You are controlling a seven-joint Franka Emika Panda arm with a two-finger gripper.
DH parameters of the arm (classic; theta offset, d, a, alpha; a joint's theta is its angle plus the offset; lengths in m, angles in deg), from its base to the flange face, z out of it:
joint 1: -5.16 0.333 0 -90
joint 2: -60.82 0 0 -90
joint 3: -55.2 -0.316 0.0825 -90
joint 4: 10.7 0 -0.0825 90
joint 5: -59.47 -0.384 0 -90
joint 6: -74.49 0 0.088 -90
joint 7: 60.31 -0.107 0 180
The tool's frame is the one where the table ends.
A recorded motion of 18 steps. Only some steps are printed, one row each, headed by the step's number.
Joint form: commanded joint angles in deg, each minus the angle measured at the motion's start. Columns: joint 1, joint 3, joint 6, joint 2, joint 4, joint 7, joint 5.
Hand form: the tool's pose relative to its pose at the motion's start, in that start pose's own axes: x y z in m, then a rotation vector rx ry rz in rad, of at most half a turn. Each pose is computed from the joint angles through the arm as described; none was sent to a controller.
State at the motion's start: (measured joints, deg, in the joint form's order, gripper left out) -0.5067 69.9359 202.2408 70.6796 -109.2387 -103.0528 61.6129
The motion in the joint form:
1: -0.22 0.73 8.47 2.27 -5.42 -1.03 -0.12
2: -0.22 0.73 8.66 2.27 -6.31 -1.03 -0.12
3: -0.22 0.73 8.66 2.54 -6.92 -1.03 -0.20
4: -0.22 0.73 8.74 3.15 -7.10 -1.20 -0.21
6: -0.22 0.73 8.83 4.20 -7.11 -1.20 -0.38
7: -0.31 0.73 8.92 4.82 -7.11 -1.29 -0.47
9: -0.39 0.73 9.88 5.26 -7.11 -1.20 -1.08
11: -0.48 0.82 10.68 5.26 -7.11 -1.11 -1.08
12: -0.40 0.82 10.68 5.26 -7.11 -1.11 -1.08
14: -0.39 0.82 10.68 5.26 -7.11 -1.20 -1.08
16: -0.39 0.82 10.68 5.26 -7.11 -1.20 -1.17
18: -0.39 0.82 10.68 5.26 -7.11 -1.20 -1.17
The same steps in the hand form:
1: -0.0079 0.0141 0.0531 0.0011 0.0185 0.0250
2: -0.0115 0.0171 0.0593 -0.0070 0.0093 0.0247
3: -0.0148 0.0194 0.0666 -0.0171 -0.0020 0.0248
4: -0.0169 0.0202 0.0744 -0.0268 -0.0094 0.0262
6: -0.0193 0.0205 0.0856 -0.0392 -0.0201 0.0255
7: -0.0200 0.0215 0.0922 -0.0466 -0.0255 0.0281
9: -0.0192 0.0211 0.0956 -0.0366 -0.0222 0.0345
11: -0.0168 0.0216 0.0945 -0.0282 -0.0111 0.0356
12: -0.0174 0.0209 0.0945 -0.0278 -0.0114 0.0343
14: -0.0174 0.0208 0.0945 -0.0277 -0.0114 0.0357
16: -0.0174 0.0208 0.0945 -0.0270 -0.0121 0.0369
18: -0.0174 0.0208 0.0945 -0.0270 -0.0121 0.0369

